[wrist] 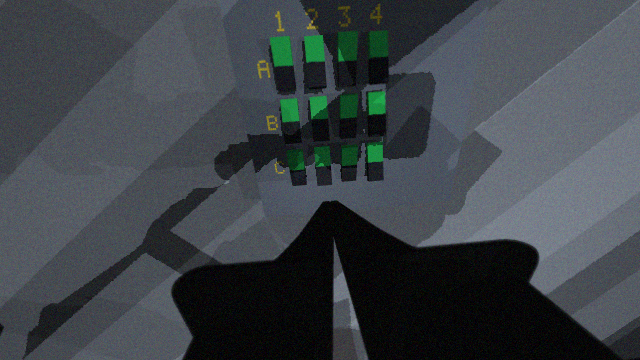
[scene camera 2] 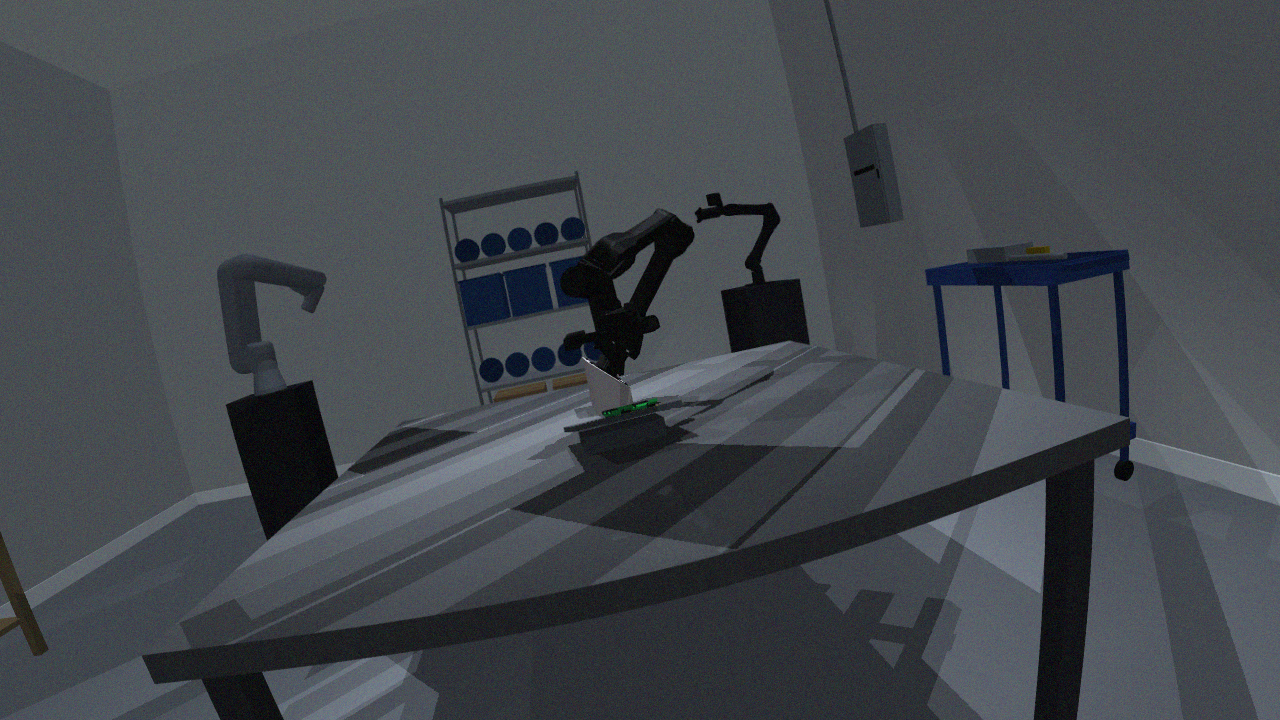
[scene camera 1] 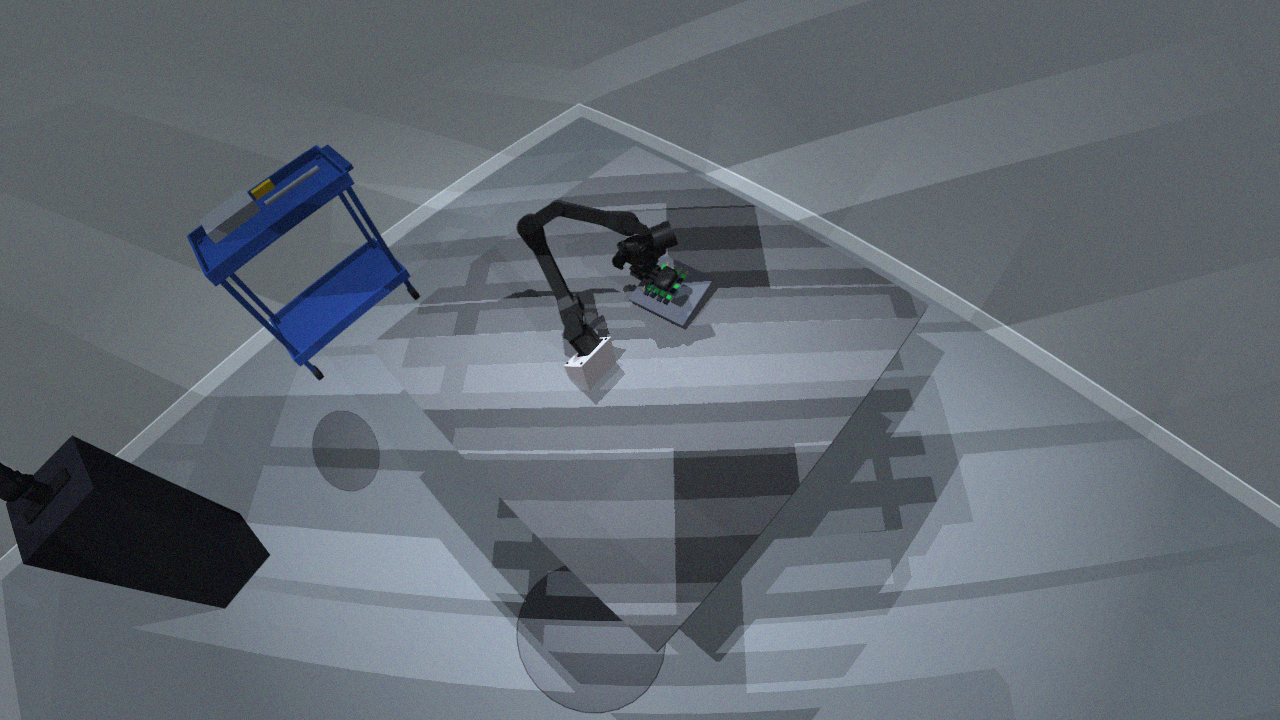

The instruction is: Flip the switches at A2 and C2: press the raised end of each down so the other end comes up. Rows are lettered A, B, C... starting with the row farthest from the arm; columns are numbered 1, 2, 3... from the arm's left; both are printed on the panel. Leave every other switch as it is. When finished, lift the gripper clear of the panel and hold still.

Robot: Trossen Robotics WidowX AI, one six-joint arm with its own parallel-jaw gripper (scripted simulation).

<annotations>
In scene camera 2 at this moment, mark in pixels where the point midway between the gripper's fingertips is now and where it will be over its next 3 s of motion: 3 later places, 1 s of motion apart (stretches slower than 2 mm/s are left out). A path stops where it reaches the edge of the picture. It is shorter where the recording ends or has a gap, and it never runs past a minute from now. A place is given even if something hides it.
My gripper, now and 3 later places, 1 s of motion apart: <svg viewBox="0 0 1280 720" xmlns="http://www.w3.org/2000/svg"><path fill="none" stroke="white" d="M621 375L627 404L628 405L623 388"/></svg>
</annotations>
